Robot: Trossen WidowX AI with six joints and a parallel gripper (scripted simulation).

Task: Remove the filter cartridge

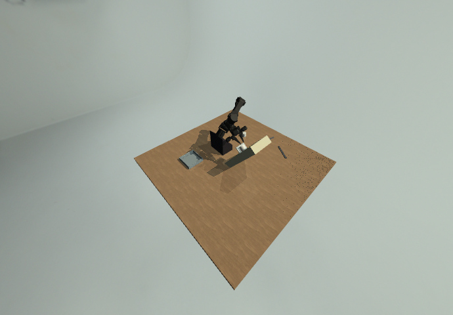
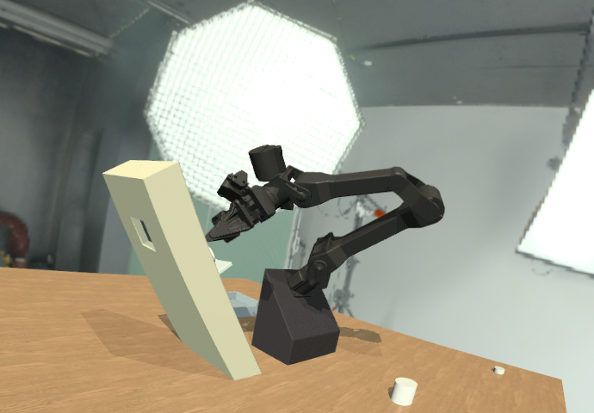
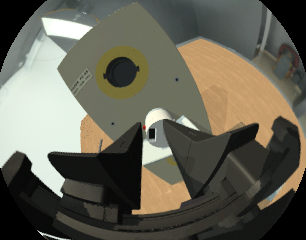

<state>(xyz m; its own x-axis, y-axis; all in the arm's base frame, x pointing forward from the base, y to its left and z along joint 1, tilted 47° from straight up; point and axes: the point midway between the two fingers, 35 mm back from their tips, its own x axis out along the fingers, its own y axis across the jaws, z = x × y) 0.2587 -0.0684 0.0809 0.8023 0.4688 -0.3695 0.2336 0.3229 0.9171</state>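
Now: gripper tip 10 mm short of the round grey filter cartridge and 30 mm above it. Also, from my gripper tip: spare white cylinder (280 mm behind, 310 mm to the left, 230 mm below); grey-blue tray (330 mm behind, 300 mm to the right, 240 mm below).
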